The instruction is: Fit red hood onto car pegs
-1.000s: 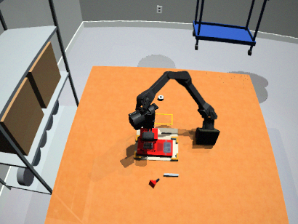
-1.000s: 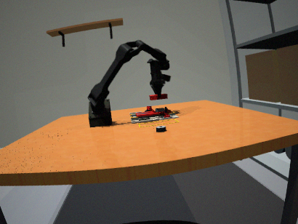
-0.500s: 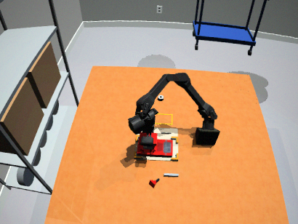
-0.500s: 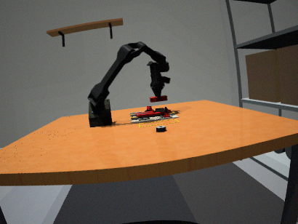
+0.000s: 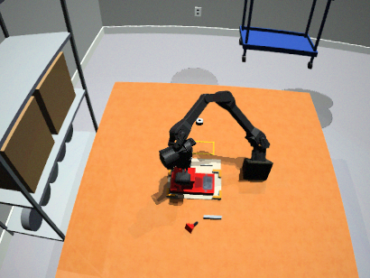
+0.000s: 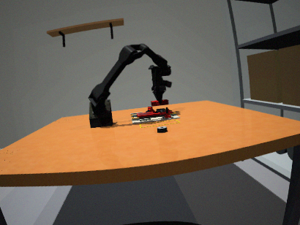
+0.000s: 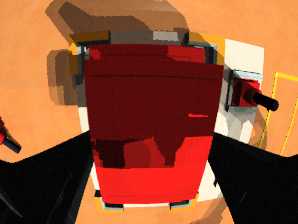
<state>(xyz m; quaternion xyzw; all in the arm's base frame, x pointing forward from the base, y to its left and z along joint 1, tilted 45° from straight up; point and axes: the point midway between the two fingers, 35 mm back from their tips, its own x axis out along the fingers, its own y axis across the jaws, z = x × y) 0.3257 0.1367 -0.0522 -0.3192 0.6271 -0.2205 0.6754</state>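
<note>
My gripper tip is now 5 cm above the grey engine block. From my gripper tip the other things lie so: jig 4 cm behind, 3 cm to the right, 7 cm below; small round wheel 1 cm behind, 41 cm to the right, 7 cm below; red hood right at my gripper tip.
</note>
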